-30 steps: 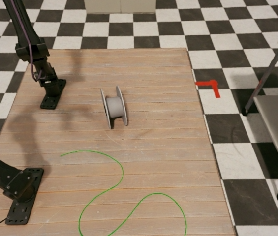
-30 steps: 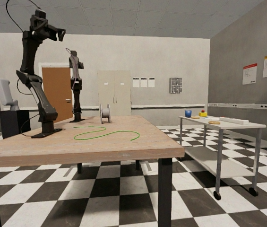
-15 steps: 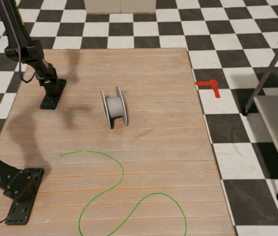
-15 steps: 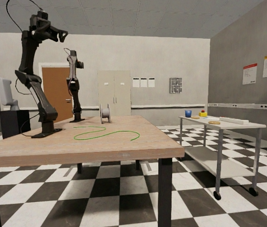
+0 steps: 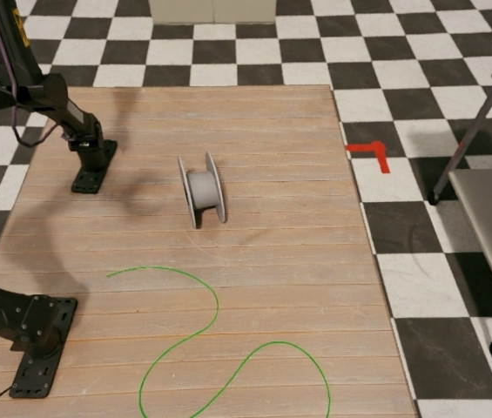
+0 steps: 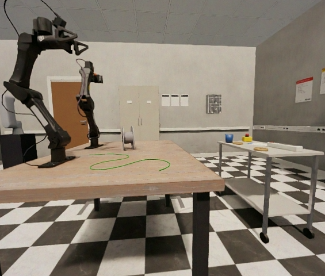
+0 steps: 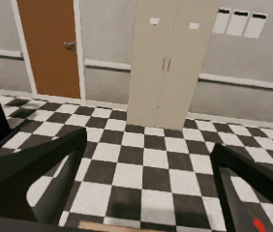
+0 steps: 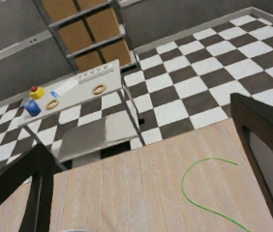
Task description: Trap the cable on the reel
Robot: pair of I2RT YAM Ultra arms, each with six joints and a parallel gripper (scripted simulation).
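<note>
My right hand is 15 cm short of the grey reel, 35 cm to the right of it and 50 cm above it.
</note>
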